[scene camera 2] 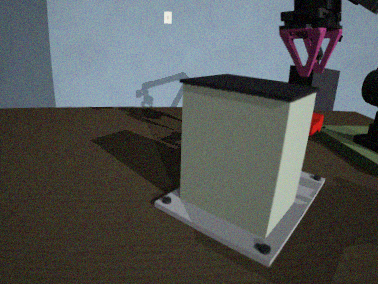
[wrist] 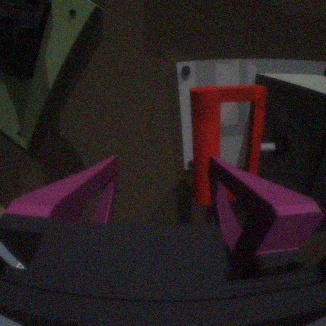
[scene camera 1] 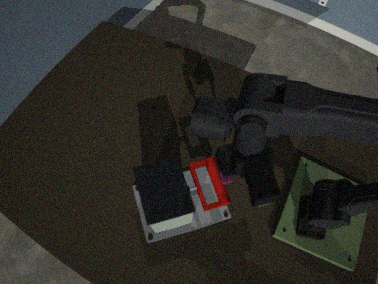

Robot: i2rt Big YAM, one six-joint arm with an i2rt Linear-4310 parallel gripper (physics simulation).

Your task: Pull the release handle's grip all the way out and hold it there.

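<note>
The release handle (scene camera 1: 219,181) (scene camera 2: 317,124) (wrist: 205,145) is a red frame with a thick round grip on its outer side. A short piece of pale rod (scene camera 1: 193,189) (wrist: 268,146) shows between it and the box (scene camera 1: 162,192) (scene camera 2: 230,155) (wrist: 295,130), pale with a dark top. The handle stands close to the box, over the grey base plate (scene camera 2: 215,225) (wrist: 200,72). My gripper (scene camera 2: 309,73) (wrist: 162,163) is open and empty, with magenta fingers pointing down, above the handle's level. In the wrist view the right finger overlaps the grip's lower part; the grip is not between the fingers.
A green base (scene camera 1: 340,250) (scene camera 2: 345,132) (wrist: 55,65) under the arm's foot stands on the handle's outer side. The box rises tall beside the handle. The arm (scene camera 1: 320,115) reaches over the table and partly covers the gripper in scene camera 1.
</note>
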